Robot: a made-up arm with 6 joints.
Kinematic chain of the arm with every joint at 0, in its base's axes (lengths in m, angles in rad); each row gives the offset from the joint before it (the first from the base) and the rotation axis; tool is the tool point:
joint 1: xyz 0 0 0.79 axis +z
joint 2: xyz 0.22 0 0 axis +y
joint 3: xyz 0 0 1.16 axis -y
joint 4: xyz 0 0 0.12 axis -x
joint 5: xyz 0.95 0 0 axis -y
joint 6: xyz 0.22 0 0 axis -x
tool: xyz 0 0 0
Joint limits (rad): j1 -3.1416..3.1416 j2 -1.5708..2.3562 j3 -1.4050..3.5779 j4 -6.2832..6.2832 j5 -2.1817..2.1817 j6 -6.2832..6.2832
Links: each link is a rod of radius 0.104 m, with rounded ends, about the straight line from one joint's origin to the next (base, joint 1, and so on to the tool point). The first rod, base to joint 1, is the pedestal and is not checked.
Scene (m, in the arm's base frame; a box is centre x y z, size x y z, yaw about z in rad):
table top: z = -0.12
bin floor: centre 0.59 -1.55 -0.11 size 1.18 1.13 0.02 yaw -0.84
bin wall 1: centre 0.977 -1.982 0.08 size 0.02 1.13 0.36 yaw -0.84
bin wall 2: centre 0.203 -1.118 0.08 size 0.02 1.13 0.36 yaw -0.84
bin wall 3: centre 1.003 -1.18 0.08 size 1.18 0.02 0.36 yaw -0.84
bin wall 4: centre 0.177 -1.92 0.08 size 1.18 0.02 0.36 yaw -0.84
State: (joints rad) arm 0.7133 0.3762 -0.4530 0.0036 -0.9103 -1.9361
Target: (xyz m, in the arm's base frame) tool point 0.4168 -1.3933 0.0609
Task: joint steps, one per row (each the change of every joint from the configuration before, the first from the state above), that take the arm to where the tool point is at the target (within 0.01 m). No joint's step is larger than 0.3 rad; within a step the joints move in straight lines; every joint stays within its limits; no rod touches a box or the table.
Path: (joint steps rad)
1: -0.2799 0.0268 0.1461 0.0217 0.0249 0.0618
2: -0.2799 0.0268 0.1462 0.0218 0.0248 0.0618
3: -0.2799 0.0267 0.1461 0.0217 0.0249 0.0618
4: -0.2828 0.1973 -0.0403 0.0368 0.0155 -0.0463
5: -0.2827 0.1973 -0.0404 0.0367 0.0155 -0.0464
6: -0.2828 0.1973 -0.0403 0.0367 0.0156 -0.0463
7: -0.2828 0.1973 -0.0404 0.0367 0.0155 -0.0464

